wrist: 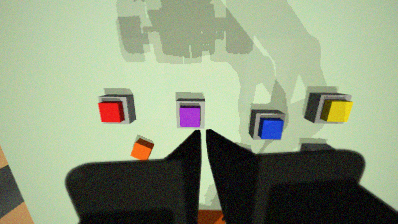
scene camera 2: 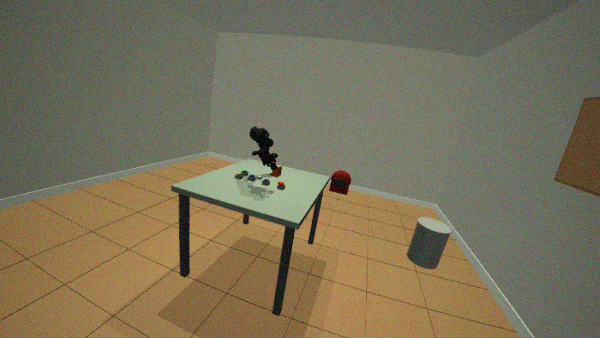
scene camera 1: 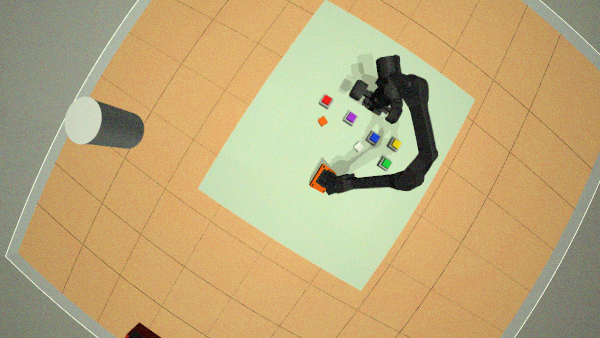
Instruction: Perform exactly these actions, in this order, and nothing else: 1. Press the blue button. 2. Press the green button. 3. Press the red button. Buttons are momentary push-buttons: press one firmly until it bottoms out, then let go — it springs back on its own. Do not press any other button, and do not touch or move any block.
Scene:
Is my gripper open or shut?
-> Shut.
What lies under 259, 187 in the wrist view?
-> My gripper.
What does my gripper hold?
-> Nothing.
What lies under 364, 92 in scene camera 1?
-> My gripper.

